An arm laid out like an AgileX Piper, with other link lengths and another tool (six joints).
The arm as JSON. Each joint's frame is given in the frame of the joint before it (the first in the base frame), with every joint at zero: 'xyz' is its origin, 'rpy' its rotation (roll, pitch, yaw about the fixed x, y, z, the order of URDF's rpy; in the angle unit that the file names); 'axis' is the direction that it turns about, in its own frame. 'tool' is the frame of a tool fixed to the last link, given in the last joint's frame.
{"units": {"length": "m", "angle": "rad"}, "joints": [
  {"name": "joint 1", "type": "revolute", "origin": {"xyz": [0.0, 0.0, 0.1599], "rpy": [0.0, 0.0, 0.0]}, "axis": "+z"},
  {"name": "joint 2", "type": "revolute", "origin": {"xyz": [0.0, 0.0, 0.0], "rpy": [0.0, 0.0, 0.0]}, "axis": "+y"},
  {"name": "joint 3", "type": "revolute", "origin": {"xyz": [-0.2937, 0.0, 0.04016], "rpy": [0.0, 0.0, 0.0]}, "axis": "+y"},
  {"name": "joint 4", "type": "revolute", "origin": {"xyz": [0.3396, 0.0, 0.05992], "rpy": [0.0, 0.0, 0.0]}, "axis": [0.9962, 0.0, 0.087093]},
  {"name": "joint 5", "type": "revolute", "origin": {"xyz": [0.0, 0.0, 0.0], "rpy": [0.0, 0.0, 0.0]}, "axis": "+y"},
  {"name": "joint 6", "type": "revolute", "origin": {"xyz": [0.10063, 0.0, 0.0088], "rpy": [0.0, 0.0, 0.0]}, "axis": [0.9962, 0.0, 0.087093]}
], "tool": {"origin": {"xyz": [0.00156, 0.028, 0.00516], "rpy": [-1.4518, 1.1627, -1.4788]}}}
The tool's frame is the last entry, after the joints.
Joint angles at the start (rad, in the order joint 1, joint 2, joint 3, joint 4, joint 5, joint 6):
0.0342 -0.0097 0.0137 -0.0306 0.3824 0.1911
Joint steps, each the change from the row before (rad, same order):
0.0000 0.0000 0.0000 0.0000 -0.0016 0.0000
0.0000 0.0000 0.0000 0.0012 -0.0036 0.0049
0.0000 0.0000 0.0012 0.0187 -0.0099 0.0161
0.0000 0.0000 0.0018 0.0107 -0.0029 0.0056
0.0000 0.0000 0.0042 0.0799 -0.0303 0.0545
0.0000 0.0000 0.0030 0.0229 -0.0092 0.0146
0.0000 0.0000 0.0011 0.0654 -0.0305 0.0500
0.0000 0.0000 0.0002 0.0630 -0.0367 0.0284
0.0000 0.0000 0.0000 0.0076 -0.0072 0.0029
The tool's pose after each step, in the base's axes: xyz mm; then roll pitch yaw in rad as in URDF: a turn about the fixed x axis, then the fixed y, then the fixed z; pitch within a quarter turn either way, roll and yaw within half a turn. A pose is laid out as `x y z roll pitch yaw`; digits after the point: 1 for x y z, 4 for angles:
146.4 30.7 234.6 -2.5289 1.1513 -2.4747
146.5 30.7 235.1 -2.5353 1.1577 -2.4818
146.8 31.1 236.4 -2.5950 1.1842 -2.5396
146.9 31.3 236.4 -2.6301 1.1935 -2.5729
147.8 32.4 241.1 -2.9731 1.2657 -2.9062
148.1 32.5 241.7 -3.0946 1.2767 -3.0251
148.6 32.3 247.2 2.7748 1.2899 2.8498
149.0 31.6 253.1 2.4330 1.2767 2.5134
149.0 31.4 254.1 2.3900 1.2753 2.4706

